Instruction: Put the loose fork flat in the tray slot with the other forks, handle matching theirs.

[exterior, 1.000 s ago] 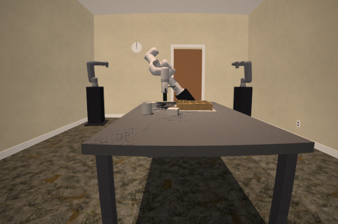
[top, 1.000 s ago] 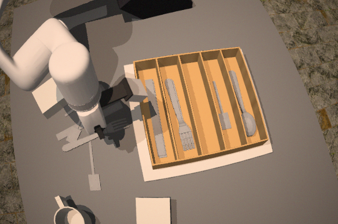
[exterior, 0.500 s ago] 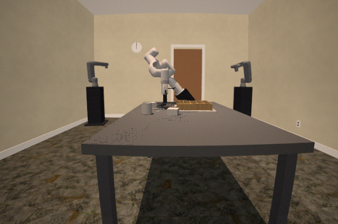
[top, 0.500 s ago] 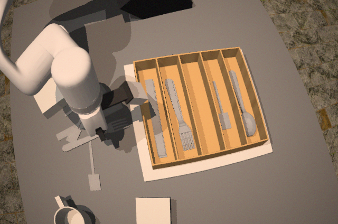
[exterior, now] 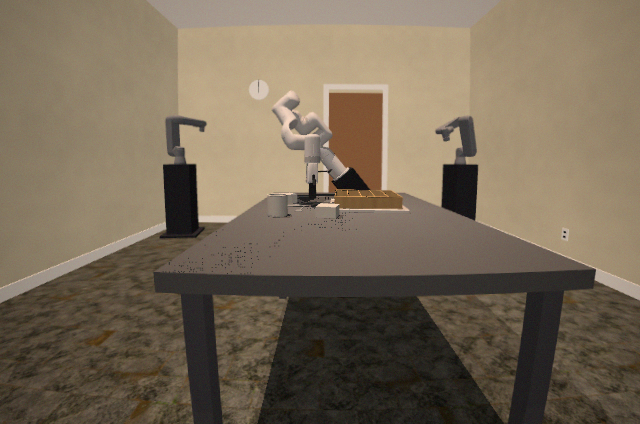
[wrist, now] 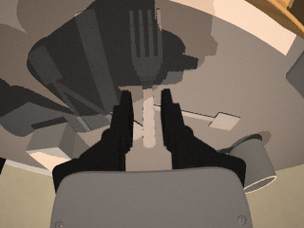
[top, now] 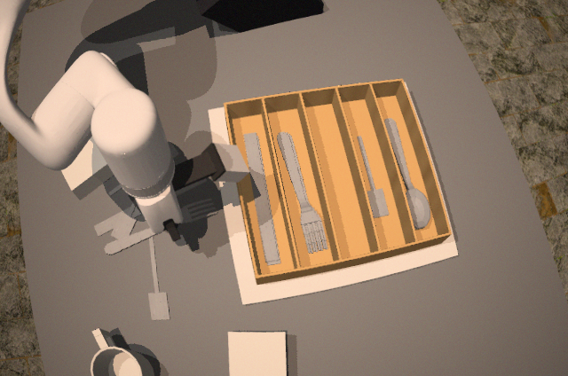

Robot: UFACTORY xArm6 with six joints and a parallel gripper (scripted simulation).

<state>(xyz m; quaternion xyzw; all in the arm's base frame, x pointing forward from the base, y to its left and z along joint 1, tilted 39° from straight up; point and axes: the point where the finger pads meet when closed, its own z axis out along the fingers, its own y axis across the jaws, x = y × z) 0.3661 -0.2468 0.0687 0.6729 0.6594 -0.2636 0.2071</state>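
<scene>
Now: the tray 4 cm ahead of my hand, 26 cm to the left of it and 1 cm below it. Round my hand: mug (20 cm ahead, 17 cm to the right, 2 cm below).
</scene>
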